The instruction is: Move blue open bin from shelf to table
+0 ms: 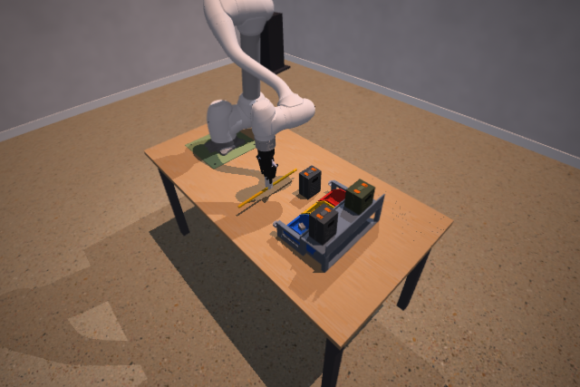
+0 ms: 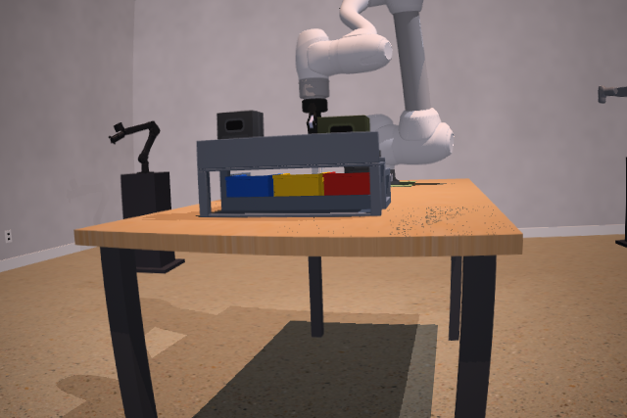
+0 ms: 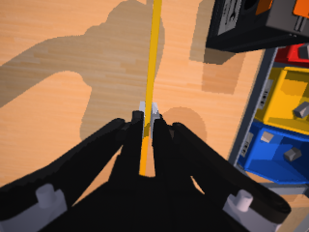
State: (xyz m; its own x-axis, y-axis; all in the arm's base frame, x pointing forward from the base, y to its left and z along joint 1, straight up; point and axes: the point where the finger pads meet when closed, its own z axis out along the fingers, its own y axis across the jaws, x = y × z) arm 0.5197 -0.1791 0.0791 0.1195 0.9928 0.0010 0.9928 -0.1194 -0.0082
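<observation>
My hand is 30 cm short of the blue open bin, 11 cm to the left of it and 4 cm above it. Round my hand: dark box 14 cm to the left, 14 cm ahead, 2 cm below; thin yellow rod 3 cm below; yellow bin 31 cm ahead, 4 cm below.
</observation>
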